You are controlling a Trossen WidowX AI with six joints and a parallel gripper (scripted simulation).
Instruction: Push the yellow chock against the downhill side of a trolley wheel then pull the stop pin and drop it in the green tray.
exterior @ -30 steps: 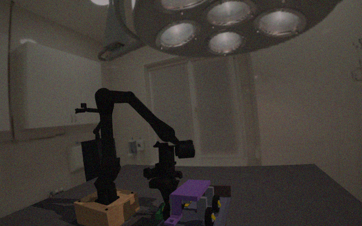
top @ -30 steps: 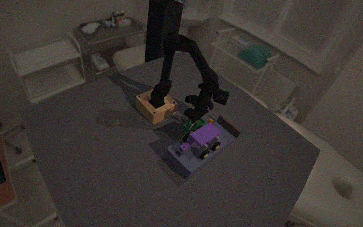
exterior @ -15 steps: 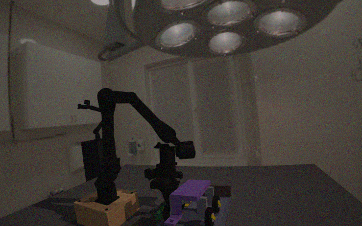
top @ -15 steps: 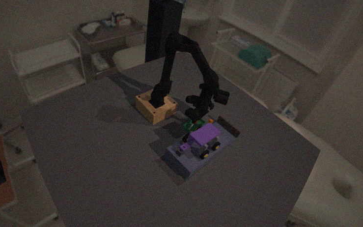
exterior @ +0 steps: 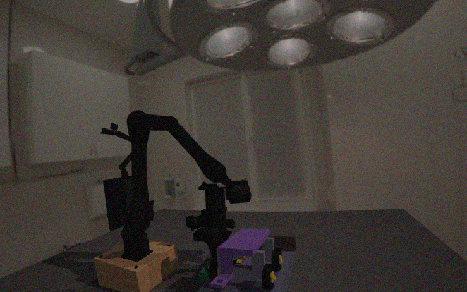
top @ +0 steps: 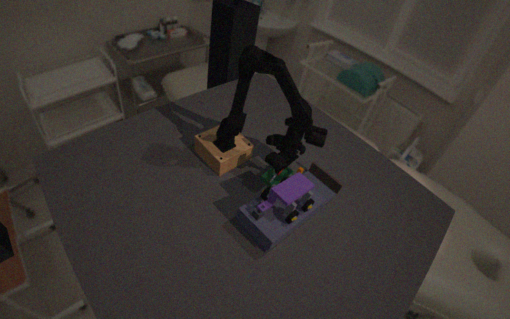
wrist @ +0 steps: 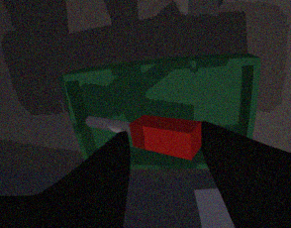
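My gripper tip is now 40 mm above the green tray. Also, from my gripper tip: yellow chock: 80 mm ahead, 30 mm to the right, 50 mm above; then ramp: 130 mm ahead, 120 mm to the right, 10 mm above; then red-headed stop pin: 20 mm to the right, 10 mm below.
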